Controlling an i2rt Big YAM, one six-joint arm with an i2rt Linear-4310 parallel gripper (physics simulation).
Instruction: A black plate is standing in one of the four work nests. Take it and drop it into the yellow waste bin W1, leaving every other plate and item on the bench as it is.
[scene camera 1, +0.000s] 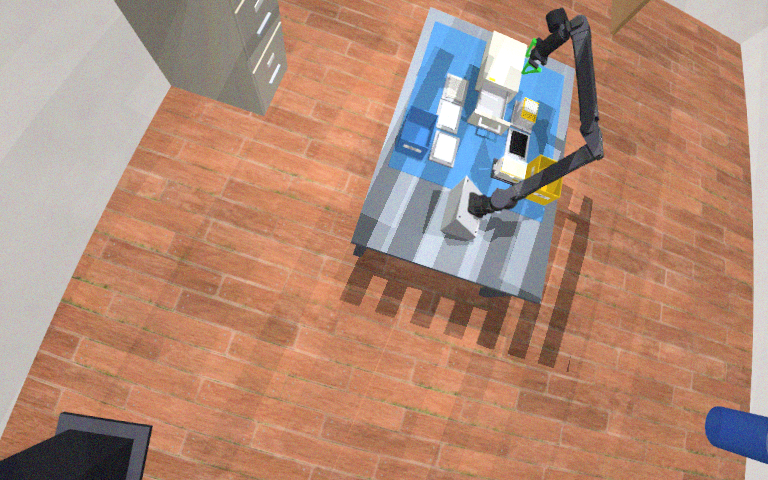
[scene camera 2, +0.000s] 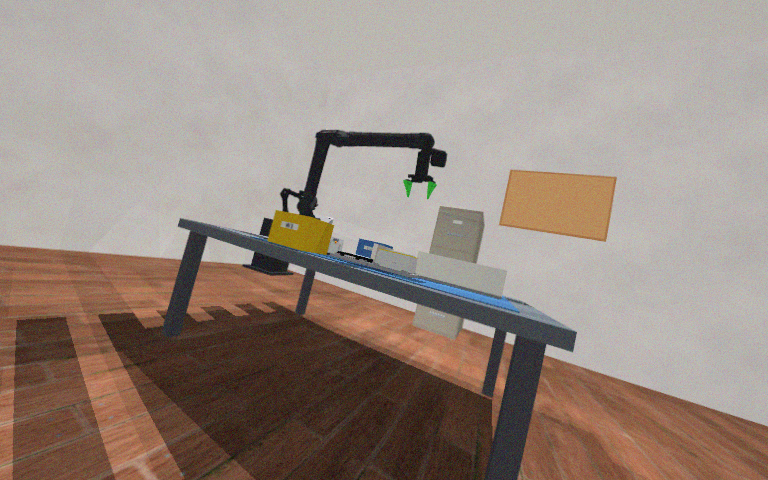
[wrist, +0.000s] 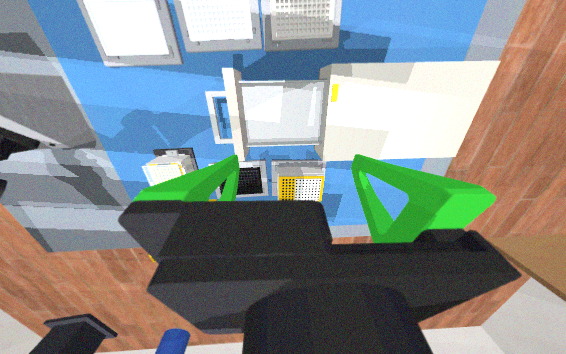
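Pixels of known places: gripper, between the fingertips: (scene camera 1: 524, 65) (scene camera 2: 417, 198) (wrist: 296, 161); arm's base, origin of its link: (scene camera 1: 474, 205).
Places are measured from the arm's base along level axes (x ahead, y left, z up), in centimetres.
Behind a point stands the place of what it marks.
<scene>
The black plate (scene camera 1: 518, 143) @[x 41.1, y -25.4, z -9.3 cm] (scene camera 2: 355, 257) @[x 43.0, y -30.2, z -9.7 cm] (wrist: 250, 180) @[x 44.3, y -26.0, z -10.0 cm] sits in a pale nest between a yellow-and-white rack (scene camera 1: 529, 110) @[x 57.8, y -28.1, z -3.9 cm] (wrist: 301, 188) @[x 58.7, y -28.1, z -3.9 cm] and a white-topped item (scene camera 1: 511, 169) @[x 23.9, y -20.0, z -5.8 cm] (wrist: 164, 172) @[x 24.2, y -17.2, z -5.9 cm]. In the wrist view the left finger hides part of its nest. The yellow bin W1 (scene camera 1: 542, 195) @[x 12.8, y -35.0, z -3.3 cm] (scene camera 2: 300, 232) @[x 26.4, y -44.0, z -5.6 cm] stands at the bench edge, partly behind the arm in scene camera 1. My gripper (scene camera 1: 526, 63) @[x 56.9, y -8.5, z 22.9 cm] (scene camera 2: 419, 196) @[x 56.9, y -8.5, z 22.9 cm] (wrist: 296, 161) @[x 56.9, y -8.5, z 22.9 cm] is open and empty, high above the bench, beyond the rack from the black plate and beside the drawer cabinet in scene camera 1.
The cream drawer cabinet (scene camera 1: 502, 59) @[x 82.1, y -11.2, z -1.3 cm] (scene camera 2: 461, 274) @[x 82.1, y -23.0, z -6.4 cm] (wrist: 400, 110) @[x 81.5, y -11.8, z -1.4 cm] has its drawer (scene camera 1: 491, 103) @[x 60.9, y -10.1, z -9.8 cm] (wrist: 281, 112) @[x 57.0, y -8.7, z -9.8 cm] pulled out. Three pale plates (scene camera 1: 444, 148) @[x 29.3, y 12.8, z -9.6 cm] (scene camera 1: 449, 116) @[x 46.8, y 11.9, z -9.1 cm] (scene camera 1: 454, 88) @[x 63.7, y 10.5, z -9.1 cm] stand in a row across the mat, beside a blue bin (scene camera 1: 416, 135) @[x 33.8, y 26.7, z -11.2 cm] (scene camera 2: 367, 247). A grey box (scene camera 1: 461, 212) @[x -6.6, y 8.2, z 6.2 cm] stands by the arm's base.
</scene>
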